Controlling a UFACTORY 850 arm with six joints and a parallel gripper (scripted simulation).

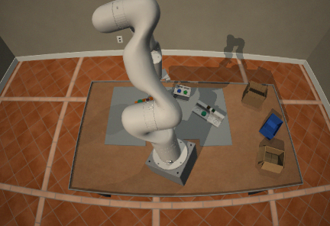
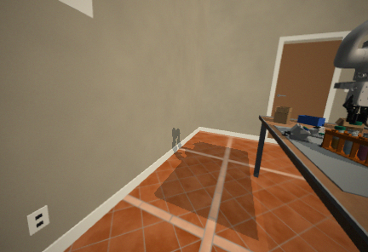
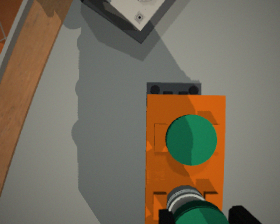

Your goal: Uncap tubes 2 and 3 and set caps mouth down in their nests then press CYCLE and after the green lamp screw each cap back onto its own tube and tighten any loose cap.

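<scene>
Now: the blue cycle key 10 cm ahead of my hand, 16 cm to the right of it and 11 cm below it. Round my hand: blue bin (15 cm behind, 84 cm to the right, 16 cm below); then key housing (11 cm ahead, 18 cm to the right, 12 cm below); then green ready key (9 cm ahead, 20 cm to the right, 11 cm below).
</scene>
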